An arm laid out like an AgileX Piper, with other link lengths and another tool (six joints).
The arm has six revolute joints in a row. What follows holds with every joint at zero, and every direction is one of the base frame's. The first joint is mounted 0.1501 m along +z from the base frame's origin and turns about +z. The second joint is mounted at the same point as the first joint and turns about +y. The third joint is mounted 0.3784 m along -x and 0.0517 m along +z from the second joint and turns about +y. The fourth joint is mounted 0.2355 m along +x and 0.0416 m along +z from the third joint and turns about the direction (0.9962, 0, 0.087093). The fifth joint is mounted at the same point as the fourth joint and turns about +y. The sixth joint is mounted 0.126 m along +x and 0.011 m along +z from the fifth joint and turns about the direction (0.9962, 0, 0.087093). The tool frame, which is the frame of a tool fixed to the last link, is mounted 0.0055 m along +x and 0.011 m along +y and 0.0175 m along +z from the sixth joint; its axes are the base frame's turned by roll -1.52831, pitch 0.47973 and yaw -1.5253 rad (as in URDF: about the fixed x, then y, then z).
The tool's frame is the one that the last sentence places.
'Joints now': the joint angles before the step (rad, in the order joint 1, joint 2, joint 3, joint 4, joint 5, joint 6). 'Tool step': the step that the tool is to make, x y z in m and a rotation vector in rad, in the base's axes. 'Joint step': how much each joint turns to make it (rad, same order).
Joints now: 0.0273 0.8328 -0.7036 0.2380 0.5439 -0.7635
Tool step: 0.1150 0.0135 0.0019 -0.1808 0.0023 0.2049
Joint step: 0.0000 0.3645 -0.1693 0.2357 -0.1162 -0.4997
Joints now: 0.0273 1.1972 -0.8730 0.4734 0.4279 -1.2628
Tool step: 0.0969 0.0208 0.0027 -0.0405 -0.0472 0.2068
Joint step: 0.0001 0.2827 -0.2398 0.3355 0.0431 -0.4746
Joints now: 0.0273 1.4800 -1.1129 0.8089 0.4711 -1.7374
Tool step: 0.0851 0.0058 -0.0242 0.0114 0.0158 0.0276
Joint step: 0.0000 0.2392 -0.2027 0.0723 0.0084 -0.0777
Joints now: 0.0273 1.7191 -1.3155 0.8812 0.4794 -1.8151
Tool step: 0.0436 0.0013 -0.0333 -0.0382 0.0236 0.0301
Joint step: 0.0001 0.1396 -0.0962 0.0019 0.0003 -0.0533
